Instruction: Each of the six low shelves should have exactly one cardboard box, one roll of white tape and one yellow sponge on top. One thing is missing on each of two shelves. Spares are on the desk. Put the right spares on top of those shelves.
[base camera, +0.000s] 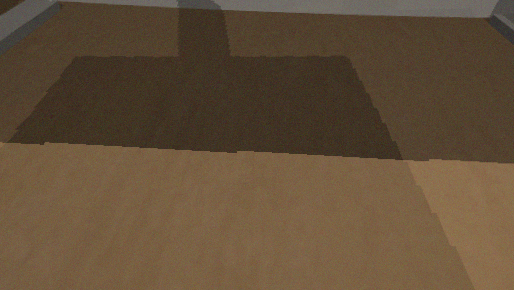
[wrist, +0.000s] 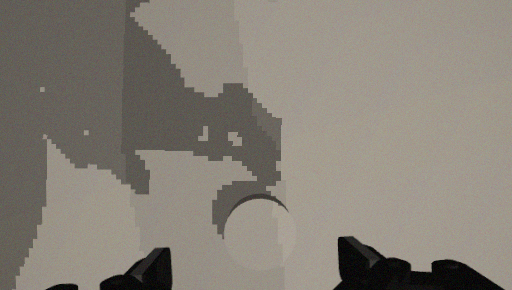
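Note:
Visible: gripper (wrist: 255, 261). Also desk (wrist: 132, 132).

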